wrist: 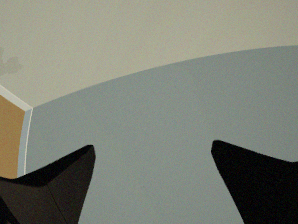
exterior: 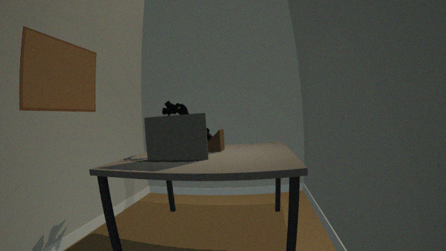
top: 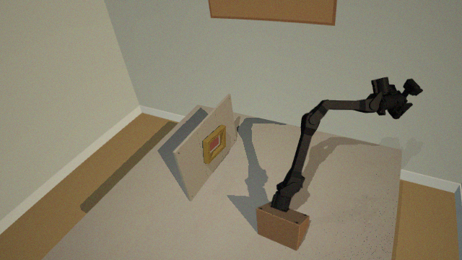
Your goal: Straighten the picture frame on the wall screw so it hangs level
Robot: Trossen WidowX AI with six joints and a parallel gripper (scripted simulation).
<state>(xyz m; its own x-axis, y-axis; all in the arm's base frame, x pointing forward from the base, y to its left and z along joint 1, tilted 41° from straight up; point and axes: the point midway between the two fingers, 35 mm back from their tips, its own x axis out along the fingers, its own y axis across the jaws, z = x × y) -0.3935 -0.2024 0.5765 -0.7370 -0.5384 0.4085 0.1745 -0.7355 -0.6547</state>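
Right now the picture frame is 840 mm ahead of my gripper tip, 370 mm to the left of it and 200 mm below it. Also, from my gripper tip: wall panel (850 mm ahead, 370 mm to the left, 210 mm below).
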